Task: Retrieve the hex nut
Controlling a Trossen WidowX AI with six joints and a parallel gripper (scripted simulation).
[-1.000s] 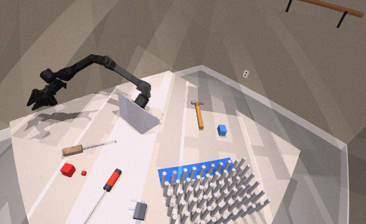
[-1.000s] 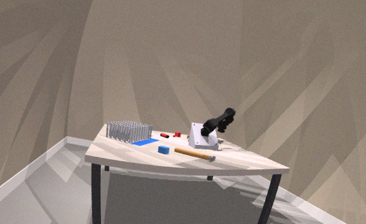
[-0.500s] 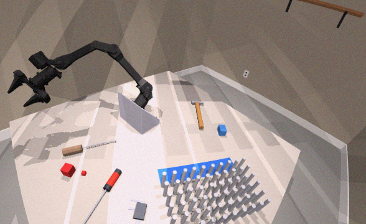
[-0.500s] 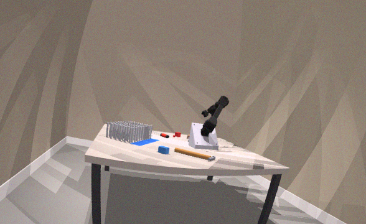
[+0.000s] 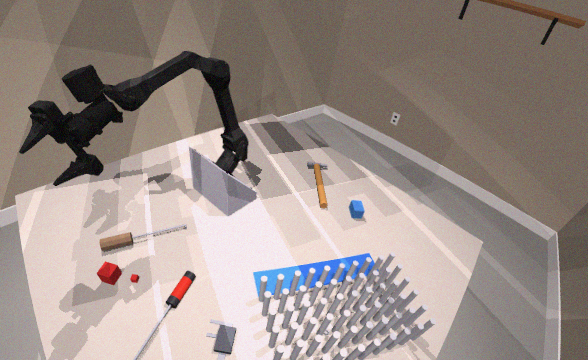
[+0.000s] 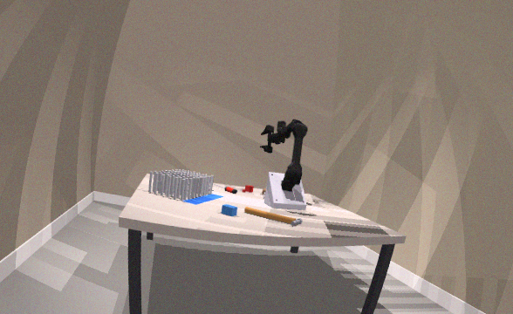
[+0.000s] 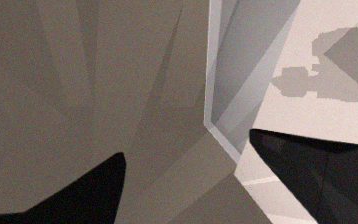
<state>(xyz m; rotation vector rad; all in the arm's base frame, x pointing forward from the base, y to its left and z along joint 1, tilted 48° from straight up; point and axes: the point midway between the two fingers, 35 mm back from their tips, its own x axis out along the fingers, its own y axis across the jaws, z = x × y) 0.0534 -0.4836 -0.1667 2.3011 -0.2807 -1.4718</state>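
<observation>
Now: the hook tool 20 mm behind my gripper tip, 190 mm to the left of it and 340 mm below it. The rest, counted from my gripper tip: blue cube (340 mm ahead, 810 mm to the left, 340 mm below); blue taped strip (410 mm ahead, 490 mm to the left, 360 mm below); small red cube (90 mm ahead, 80 mm to the left, 350 mm below).
</observation>
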